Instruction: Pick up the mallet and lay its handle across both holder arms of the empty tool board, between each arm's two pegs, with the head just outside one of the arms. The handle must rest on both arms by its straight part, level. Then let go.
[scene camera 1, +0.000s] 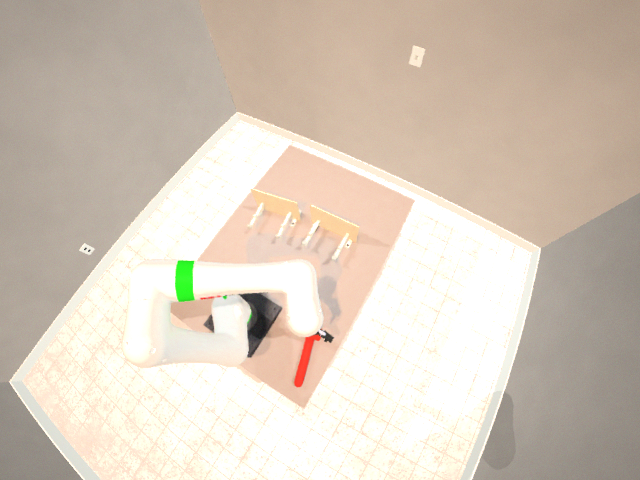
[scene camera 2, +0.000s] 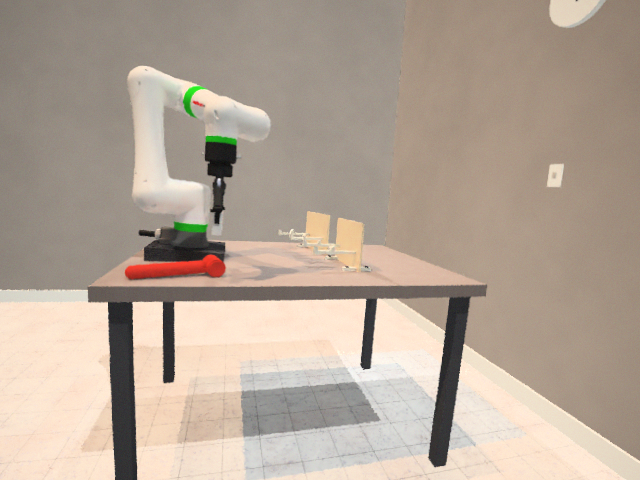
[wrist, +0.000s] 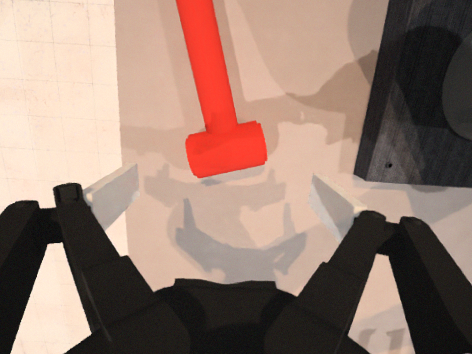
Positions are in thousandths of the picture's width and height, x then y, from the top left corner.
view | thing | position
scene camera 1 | tool board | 504, 455
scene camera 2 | my gripper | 340, 484
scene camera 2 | red mallet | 335, 555
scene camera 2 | tool board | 546, 505
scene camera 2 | tool board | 496, 470
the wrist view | my gripper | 478, 521
